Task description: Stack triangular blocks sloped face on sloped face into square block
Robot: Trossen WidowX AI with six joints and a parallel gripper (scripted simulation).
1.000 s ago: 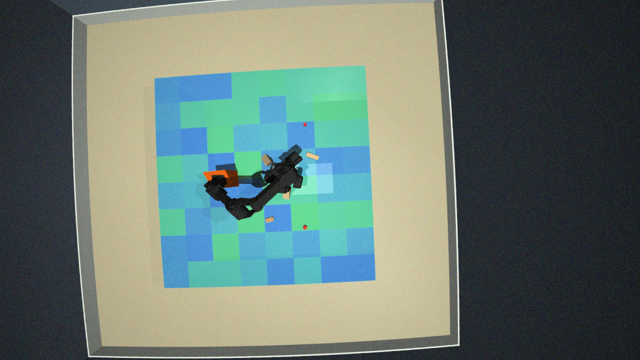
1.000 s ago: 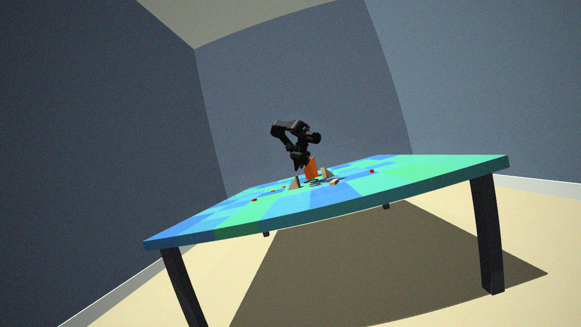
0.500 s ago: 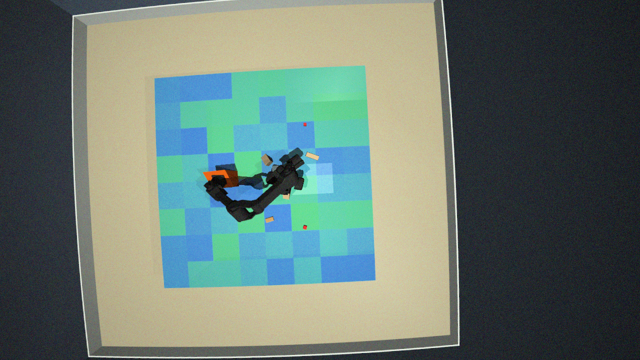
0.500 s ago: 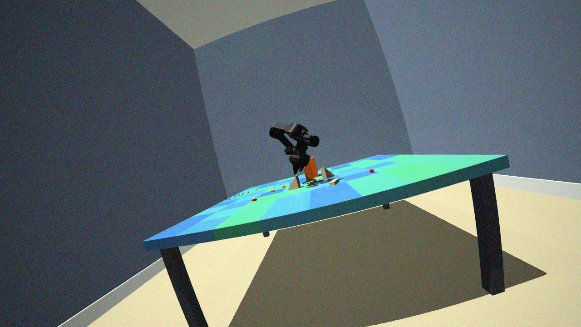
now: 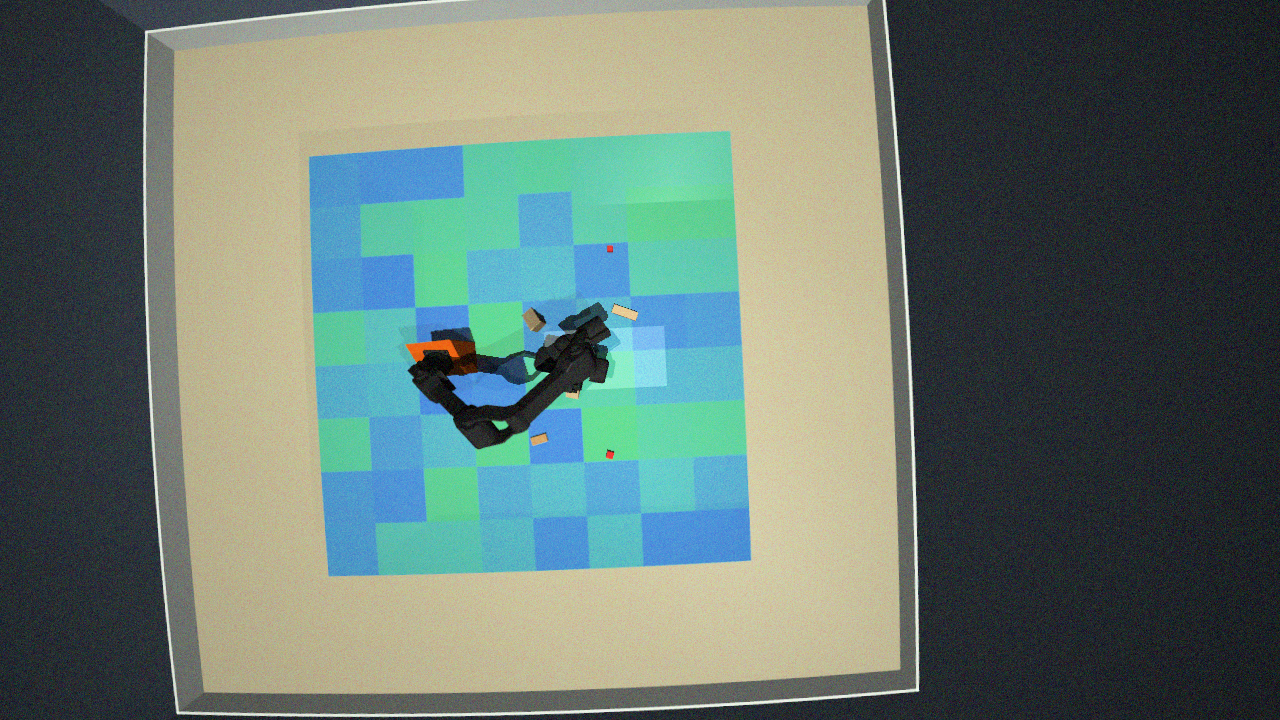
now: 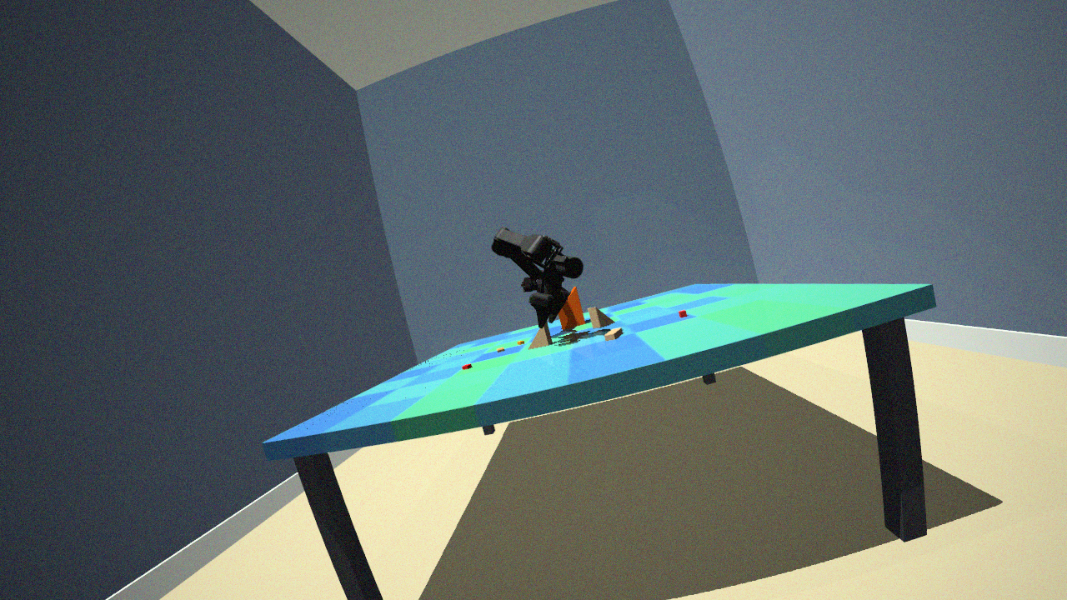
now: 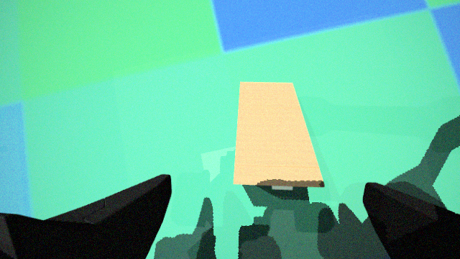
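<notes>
My gripper tip is 40 mm above the tan triangular block, 20 mm to the left of it and 10 mm past it. Also, from my gripper tip: orange bit 180 mm behind, 130 mm to the right, 50 mm below; then flat tan block 180 mm to the left, 140 mm ahead, 50 mm below.
</notes>
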